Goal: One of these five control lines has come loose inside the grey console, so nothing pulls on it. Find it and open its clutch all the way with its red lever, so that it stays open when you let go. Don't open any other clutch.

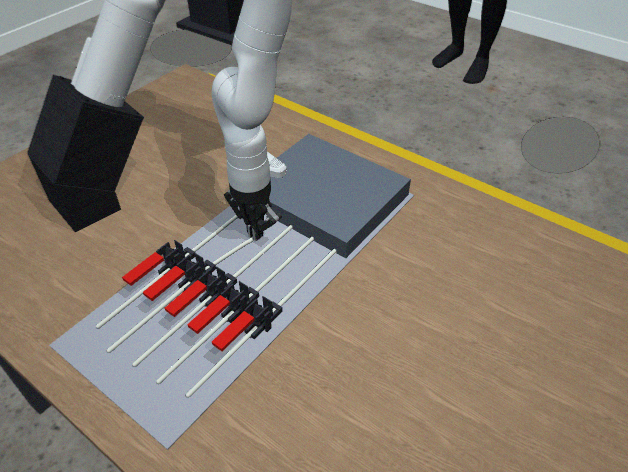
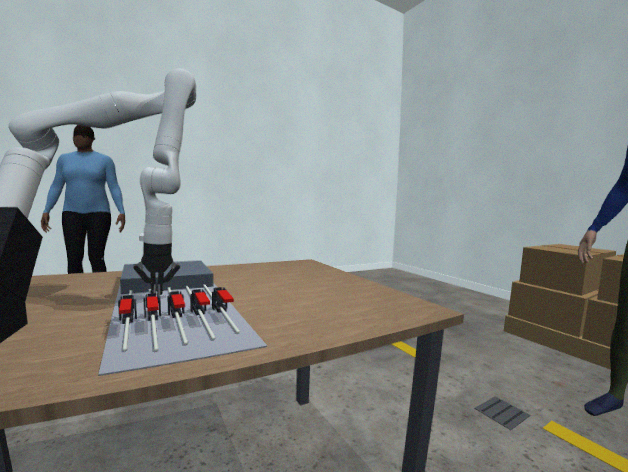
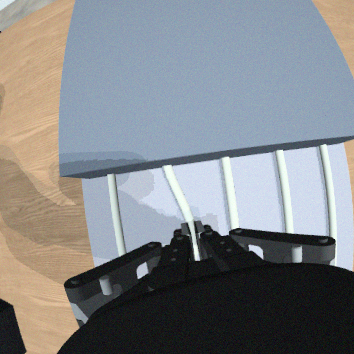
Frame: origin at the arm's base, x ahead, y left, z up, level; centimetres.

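Where they show: gripper, fingertip midpoint: [image 1: 255, 236] [image 3: 191, 231]; arm's base, origin of the base link: [image 1: 99, 95] [image 2: 1, 222].
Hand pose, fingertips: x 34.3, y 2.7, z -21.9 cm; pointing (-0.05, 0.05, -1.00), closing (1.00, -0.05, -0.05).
Note:
Things, the pixels of their centre, and the offset from my fingertips. "pt": a spot on its surface instead. Level surfaces: height alone.
- grey console, body centre: [image 3: 203, 40] [image 1: 325, 190] [image 2: 166, 275] dx +5.1, dy +17.9, dz +1.9 cm
- grey board, body centre: [image 1: 157, 347] [image 2: 183, 336] dx +2.1, dy -29.6, dz -0.4 cm
- first line, surface spot: [image 3: 115, 210] pt dx -6.6, dy +3.3, dz +0.5 cm
- third line, surface spot: [image 3: 228, 190] pt dx +4.0, dy +3.1, dz +0.5 cm
- wooden table, its level: dz -0.6 cm
The grey console [image 1: 335, 187] [image 2: 197, 270] [image 3: 200, 85] stands at the far end of the grey board [image 1: 162, 421] [image 2: 116, 365] [image 3: 255, 190]. Five pale lines run from it through black clutches with red levers. My gripper [image 1: 256, 235] [image 3: 191, 231] is shut on the second line [image 1: 233, 249] [image 2: 154, 332] [image 3: 179, 192] from the left, between console and clutches. That line bends sideways to the right at the fingertips; the other lines look straight. Its red lever [image 1: 163, 283] [image 2: 152, 303] looks level with the other levers. The line's inner end is hidden inside the console.
The first line [image 1: 218, 230] [image 3: 115, 210] and third line [image 1: 263, 248] [image 3: 228, 190] run on either side of my fingers. The row of clutches stands between my gripper and the red levers. The wooden table [image 1: 456, 324] [image 2: 304, 314] surrounds the board. A person [image 2: 85, 182] stands behind the table.

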